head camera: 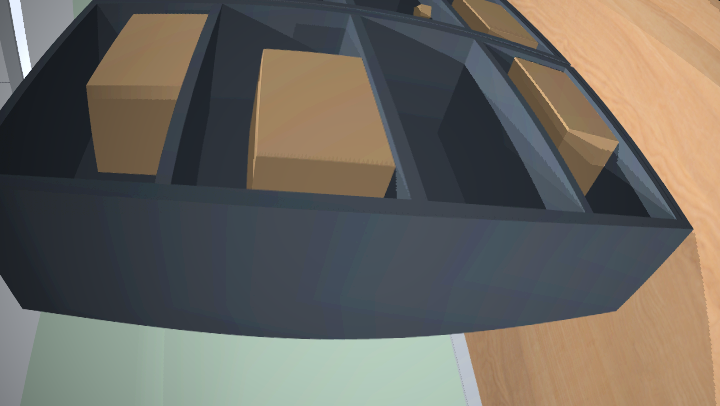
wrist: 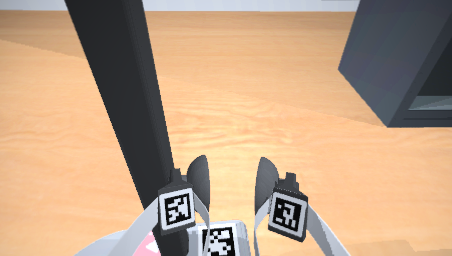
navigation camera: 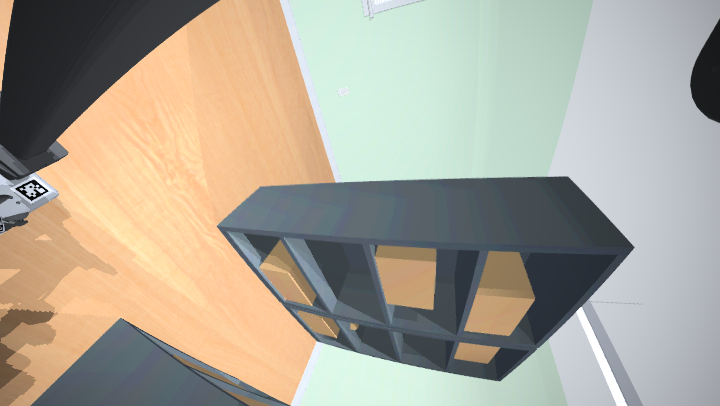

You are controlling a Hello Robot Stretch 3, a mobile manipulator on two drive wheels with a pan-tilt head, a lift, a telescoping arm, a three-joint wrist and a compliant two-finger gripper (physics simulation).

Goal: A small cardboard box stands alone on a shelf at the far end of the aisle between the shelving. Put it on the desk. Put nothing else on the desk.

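Frame: origin at the robot's base, x ahead, y left, z up, level; centimetres.
Where they show: gripper, fingertip midpoint: (wrist: pixel 232 176) (navigation camera: pixel 17 205).
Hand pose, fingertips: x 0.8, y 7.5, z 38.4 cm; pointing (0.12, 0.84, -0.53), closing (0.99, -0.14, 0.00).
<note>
Things, the pixels of their top centre, and the offset from my fingertips. "spot": a spot on its surface instead.
- dark shelf unit at a spot on its surface: (head camera: pixel 322 262) spot: dx +61.6, dy +61.2, dz +74.3 cm
- shelf corner at a spot on its surface: (wrist: pixel 395 55) spot: dx +61.4, dy +59.2, dz -17.2 cm
A small cardboard box (head camera: pixel 422 11) (navigation camera: pixel 354 326) sits alone in a compartment of the farther shelf section, at the top edge of the head view and low in the navigation view. It looks tiny, and part of it is hidden by the shelf boards. My gripper (wrist: pixel 232 176) is open, with the two dark fingertips apart over the wood floor and no object between them. It is far from the small box. The desk does not show in these views.
A dark shelf unit (head camera: pixel 322 262) (navigation camera: pixel 403 211) holds larger cardboard boxes (head camera: pixel 322 105) (navigation camera: pixel 407 277). A second dark unit (navigation camera: pixel 121 368) stands at the navigation view's lower left. A shelf corner (wrist: pixel 395 55) shows at the wrist view's upper right. A green wall (navigation camera: pixel 428 100) stands behind.
</note>
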